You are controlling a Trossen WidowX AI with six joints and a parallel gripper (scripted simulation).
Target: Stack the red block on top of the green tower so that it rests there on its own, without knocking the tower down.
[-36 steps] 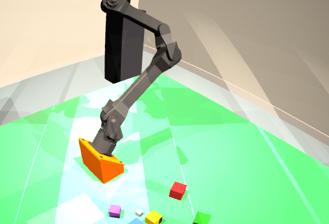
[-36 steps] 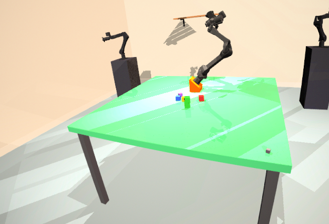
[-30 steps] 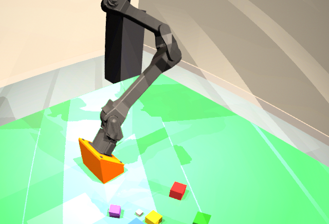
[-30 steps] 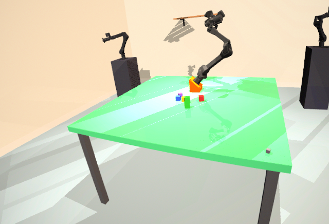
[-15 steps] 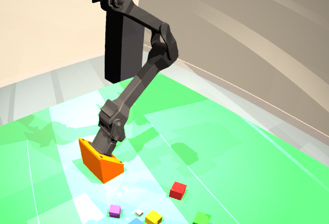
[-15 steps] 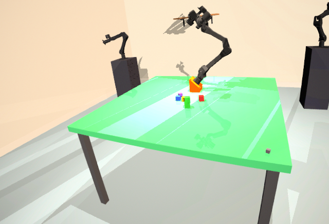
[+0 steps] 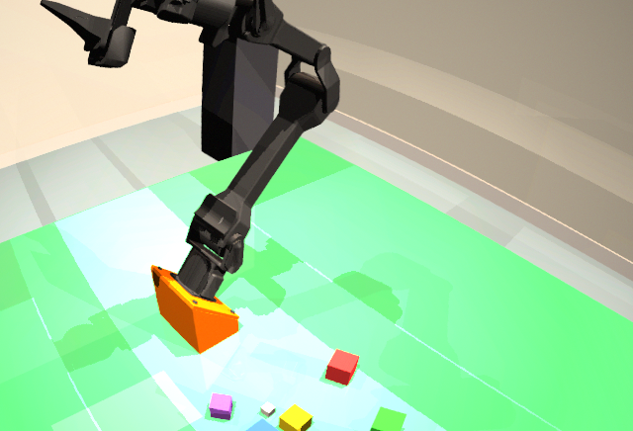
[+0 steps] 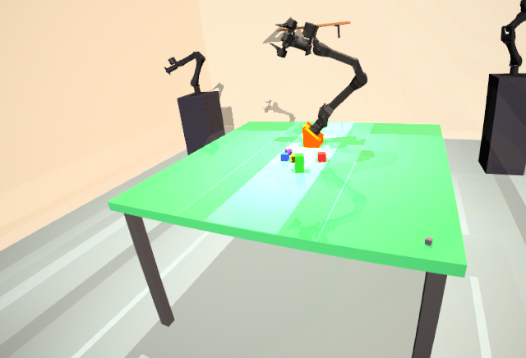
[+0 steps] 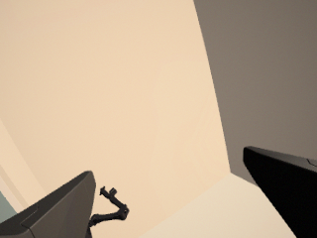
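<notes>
Now: gripper tip 57 cm above the red block, 27 cm to the right of it and 21 cm short of it. From my gripper tip the other things lie so: yellow block 58 cm below, 23 cm ahead, 14 cm to the left; then blue block 57 cm below, 22 cm ahead, 9 cm to the left; then small white block 58 cm below, 18 cm ahead, 13 cm to the left.
</notes>
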